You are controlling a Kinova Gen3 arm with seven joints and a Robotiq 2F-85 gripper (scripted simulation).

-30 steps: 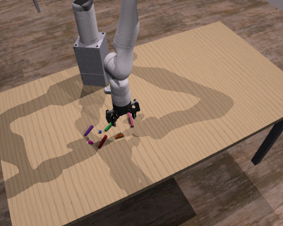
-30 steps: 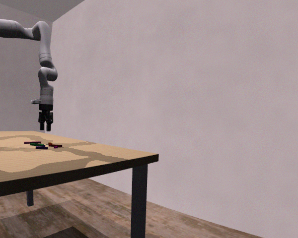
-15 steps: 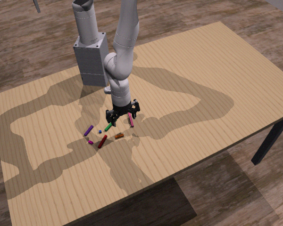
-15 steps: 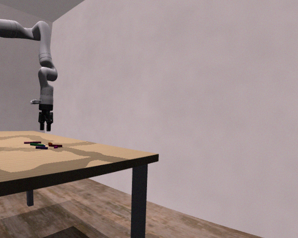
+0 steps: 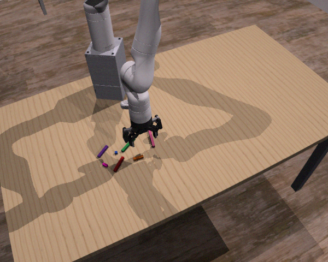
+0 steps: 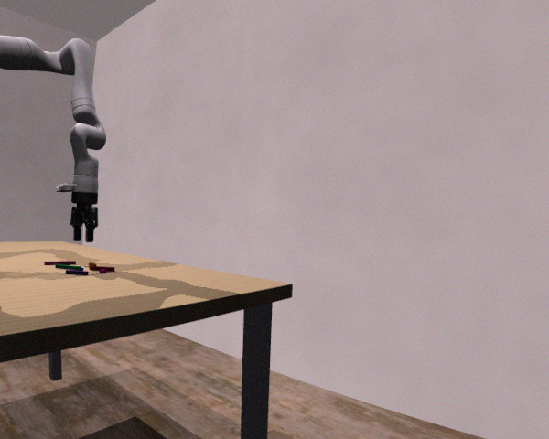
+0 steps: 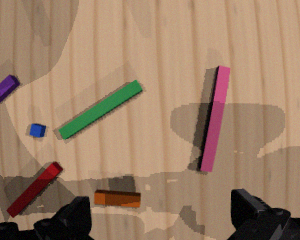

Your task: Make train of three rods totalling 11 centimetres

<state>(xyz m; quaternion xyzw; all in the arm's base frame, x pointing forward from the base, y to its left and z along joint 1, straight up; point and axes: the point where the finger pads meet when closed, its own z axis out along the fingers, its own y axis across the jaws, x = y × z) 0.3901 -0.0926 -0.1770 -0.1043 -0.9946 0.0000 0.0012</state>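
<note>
My hand is 9 cm to the left of the blue rod, 7 cm past it and 7 cm above it. From my hand the other things lie so: orange rod 7 cm below, 4 cm to the right, 1 cm ahead; then pink rod 7 cm below, 6 cm to the left, 4 cm behind; then green rod 7 cm below, 7 cm behind, 3 cm to the right.
</note>
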